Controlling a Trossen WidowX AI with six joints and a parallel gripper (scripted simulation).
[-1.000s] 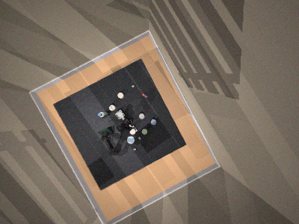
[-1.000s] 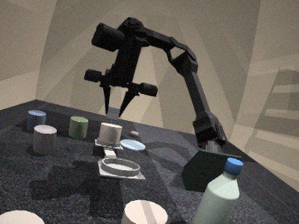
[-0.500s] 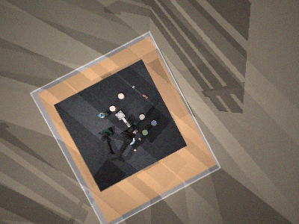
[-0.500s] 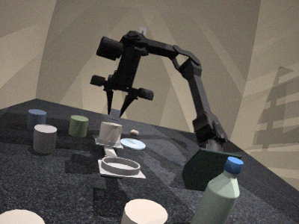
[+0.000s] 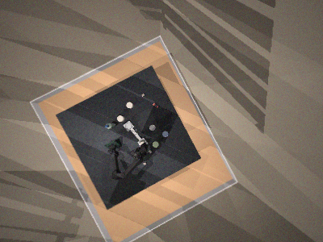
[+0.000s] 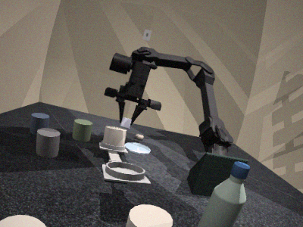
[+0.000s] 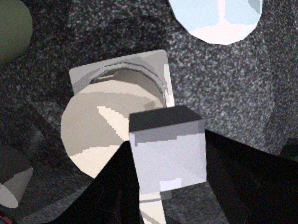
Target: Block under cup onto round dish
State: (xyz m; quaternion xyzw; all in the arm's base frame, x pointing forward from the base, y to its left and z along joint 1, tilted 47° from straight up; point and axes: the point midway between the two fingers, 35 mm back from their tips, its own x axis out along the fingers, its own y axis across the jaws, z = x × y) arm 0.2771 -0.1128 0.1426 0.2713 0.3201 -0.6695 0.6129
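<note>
My gripper tip is now 7 cm past the round pale blue dish, 8 cm to the left of it and 10 cm above it. The rest, counted from my gripper tip: white balance: 2 cm ahead, 15 cm to the left, 8 cm below; grey block: right at my gripper tip; white balance beam: 2 cm ahead, 15 cm to the left, 7 cm below.
</note>
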